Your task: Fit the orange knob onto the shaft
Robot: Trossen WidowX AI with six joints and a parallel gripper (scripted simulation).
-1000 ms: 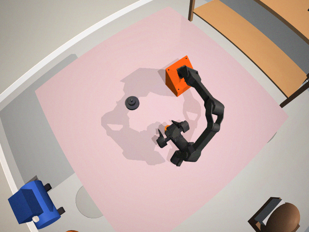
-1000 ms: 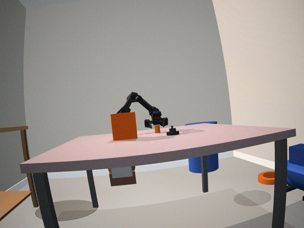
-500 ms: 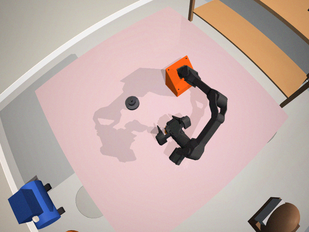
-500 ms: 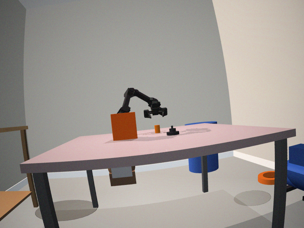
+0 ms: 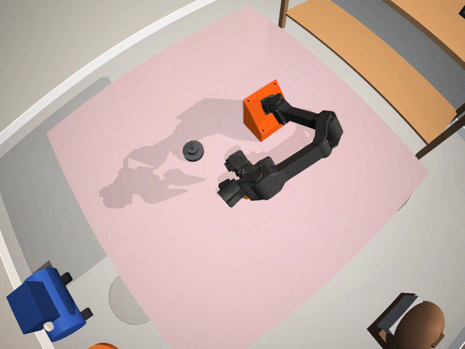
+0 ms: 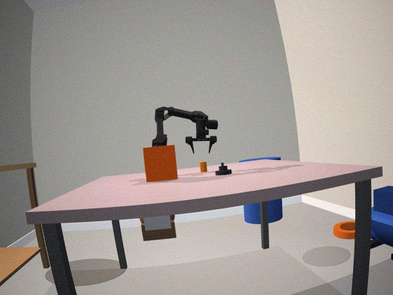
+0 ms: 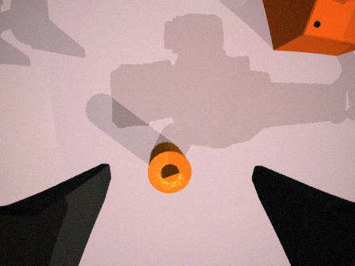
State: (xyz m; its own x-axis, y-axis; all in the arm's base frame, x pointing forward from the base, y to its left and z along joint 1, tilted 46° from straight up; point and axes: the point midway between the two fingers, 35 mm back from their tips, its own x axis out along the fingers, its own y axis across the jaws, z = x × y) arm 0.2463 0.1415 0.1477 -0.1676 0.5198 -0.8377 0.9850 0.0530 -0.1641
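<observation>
The orange knob lies 10 mm ahead of my gripper tip, 20 mm to the left of it and 80 mm below it. From my gripper tip the other things lie so: pedestal: 80 mm ahead, 240 mm to the right, 80 mm below.
</observation>
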